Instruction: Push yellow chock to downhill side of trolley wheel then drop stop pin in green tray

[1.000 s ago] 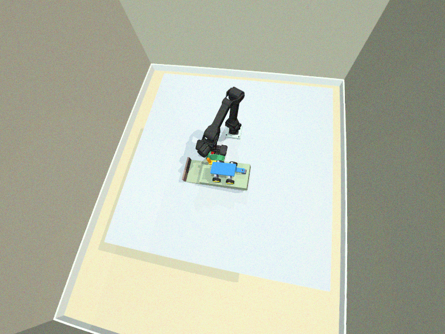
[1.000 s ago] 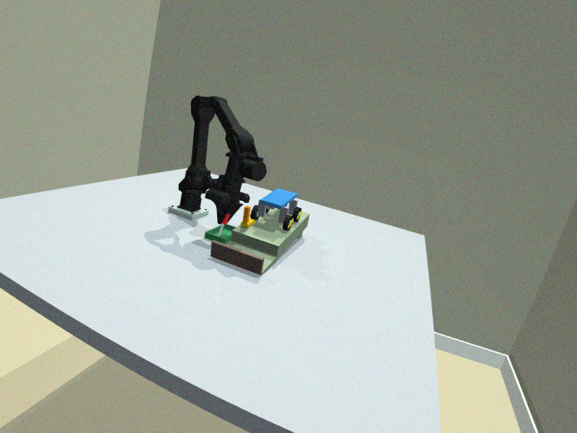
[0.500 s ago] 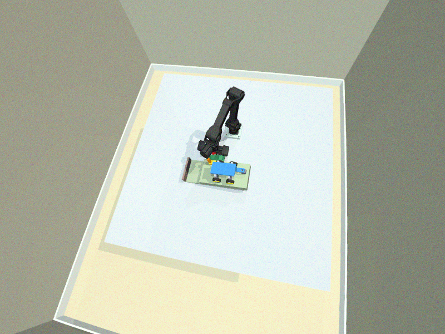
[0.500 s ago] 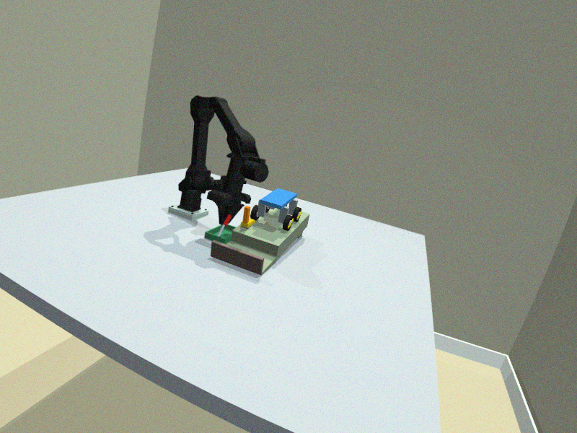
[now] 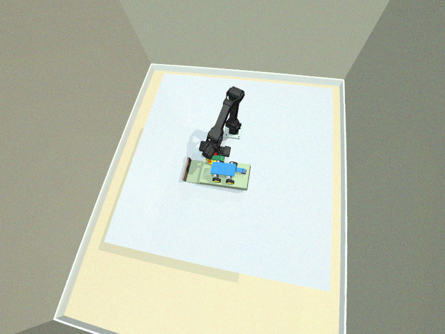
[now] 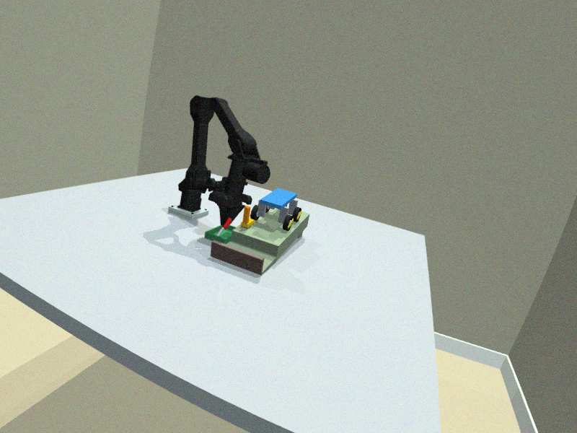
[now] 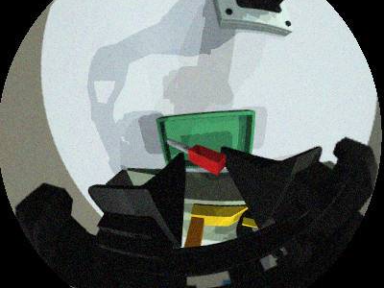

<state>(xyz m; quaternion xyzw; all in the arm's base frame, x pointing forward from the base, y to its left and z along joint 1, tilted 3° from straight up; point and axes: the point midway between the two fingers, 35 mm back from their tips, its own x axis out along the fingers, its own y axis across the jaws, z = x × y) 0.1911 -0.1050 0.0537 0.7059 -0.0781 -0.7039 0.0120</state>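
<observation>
Right now my gripper tip is 1 cm to the right of the green tray and 5 cm above it. Round my gripper tip: yellow chock (7 cm ahead, 1 cm to the left, 4 cm above); then red-headed stop pin (1 cm to the right, 1 cm below); then green ramp (13 cm ahead, 8 cm to the left).
</observation>
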